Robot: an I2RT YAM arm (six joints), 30 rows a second.
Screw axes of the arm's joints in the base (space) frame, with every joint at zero. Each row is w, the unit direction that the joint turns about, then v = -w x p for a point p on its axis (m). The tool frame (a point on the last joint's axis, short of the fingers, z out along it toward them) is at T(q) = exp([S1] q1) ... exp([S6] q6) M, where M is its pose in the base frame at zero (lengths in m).
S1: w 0 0 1 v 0.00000 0.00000 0.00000
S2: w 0 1 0 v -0.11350 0.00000 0.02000
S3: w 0 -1 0 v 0.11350 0.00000 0.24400
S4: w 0 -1 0 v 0.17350 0.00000 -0.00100
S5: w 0 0 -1 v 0.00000 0.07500 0.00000
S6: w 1 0 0 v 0.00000 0.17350 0.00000
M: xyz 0.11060 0.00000 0.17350 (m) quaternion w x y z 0.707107 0 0.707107 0
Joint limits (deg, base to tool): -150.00..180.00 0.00..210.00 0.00..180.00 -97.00..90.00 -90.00..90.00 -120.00..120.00
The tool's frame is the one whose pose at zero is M.
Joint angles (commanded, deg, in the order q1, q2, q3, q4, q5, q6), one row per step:
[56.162 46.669 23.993 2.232 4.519 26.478]
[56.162 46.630 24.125 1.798 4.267 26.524]
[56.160 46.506 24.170 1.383 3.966 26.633]
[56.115 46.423 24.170 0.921 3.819 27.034]
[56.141 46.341 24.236 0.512 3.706 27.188]
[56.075 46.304 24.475 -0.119 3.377 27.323]
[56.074 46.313 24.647 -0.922 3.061 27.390]
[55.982 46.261 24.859 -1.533 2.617 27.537]
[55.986 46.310 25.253 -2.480 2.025 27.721]
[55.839 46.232 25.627 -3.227 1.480 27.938]
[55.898 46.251 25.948 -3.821 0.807 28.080]
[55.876 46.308 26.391 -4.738 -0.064 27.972]
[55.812 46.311 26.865 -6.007 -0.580 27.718]
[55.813 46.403 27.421 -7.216 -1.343 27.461]
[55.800 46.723 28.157 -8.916 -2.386 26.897]
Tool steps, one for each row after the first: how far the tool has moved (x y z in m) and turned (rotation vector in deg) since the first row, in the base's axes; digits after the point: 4 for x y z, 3 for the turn. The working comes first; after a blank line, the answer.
Tool pose at each row, in the base's axes (x y z in m, rotation vector in deg; the steps are taken from these numbers as rounded here):
[0.1085 0.1568 0.2282 -26.710 113.236 49.879]
[0.1082 0.1567 0.2283 -26.929 113.524 49.980]
[0.1078 0.1564 0.2282 -27.115 113.826 50.172]
[0.1076 0.1560 0.2277 -26.899 114.359 50.305]
[0.1073 0.1558 0.2276 -26.932 114.675 50.365]
[0.1072 0.1556 0.2280 -27.073 115.102 50.495]
[0.1069 0.1555 0.2276 -27.411 115.767 50.445]
[0.1067 0.1552 0.2280 -27.589 116.209 50.675]
[0.1064 0.1554 0.2286 -28.003 116.919 50.970]
[0.1064 0.1551 0.2298 -28.107 117.360 51.332]
[0.1059 0.1554 0.2307 -28.594 117.767 51.890]
[0.1054 0.1557 0.2316 -29.442 118.326 52.298]
[0.1051 0.1554 0.2323 -30.189 119.044 52.124]
[0.1047 0.1556 0.2334 -31.174 119.729 52.250]
[0.1042 0.1560 0.2340 -32.771 120.821 52.156]

[-0.0003 -0.0001 0.0001 -0.142 0.254 0.220]
[-0.0007 -0.0004 0.0000 -0.224 0.559 0.461]
[-0.0009 -0.0008 -0.0005 -0.276 1.110 0.410]
[-0.0012 -0.0010 -0.0006 -0.381 1.402 0.484]
[-0.0013 -0.0012 -0.0002 -0.531 1.801 0.674]
[-0.0016 -0.0013 -0.0006 -0.960 2.308 0.935]
[-0.0018 -0.0016 -0.0002 -1.071 2.752 1.197]
[-0.0021 -0.0014 0.0004 -1.343 3.416 1.672]
[-0.0021 -0.0017 0.0016 -1.349 3.920 1.943]
[-0.0026 -0.0014 0.0025 -1.375 4.409 2.564]
[-0.0031 -0.0011 0.0034 -1.688 4.921 3.375]
[-0.0034 -0.0014 0.0041 -2.362 5.371 3.864]
[-0.0038 -0.0012 0.0052 -2.939 5.874 4.648]
[-0.0043 -0.0008 0.0058 -4.035 6.572 5.782]

